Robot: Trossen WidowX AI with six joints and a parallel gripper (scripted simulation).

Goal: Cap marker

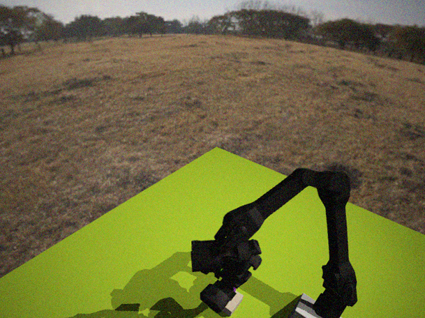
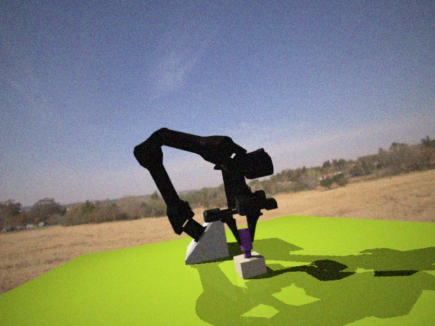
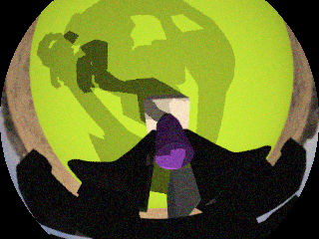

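Now: the purple marker cap 1 cm above my gripper tip. Also, from my gripper tip: beige holder block 5 cm below.
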